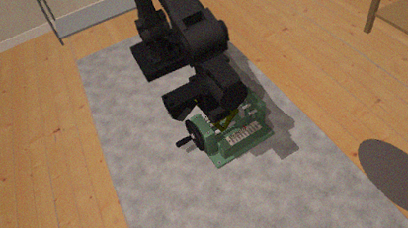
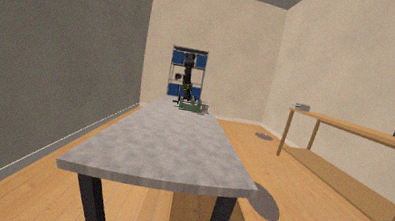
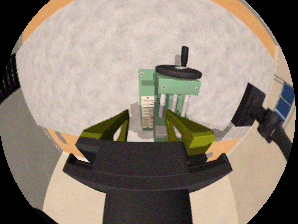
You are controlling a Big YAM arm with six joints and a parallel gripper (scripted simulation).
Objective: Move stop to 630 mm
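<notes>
Now: hand 11 cm above the black handwheel, 8 cm past it and 6 cm to the left of it. Round my hand: grey stop block 9 cm to the left, 7 cm below, 5 cm behind.
</notes>
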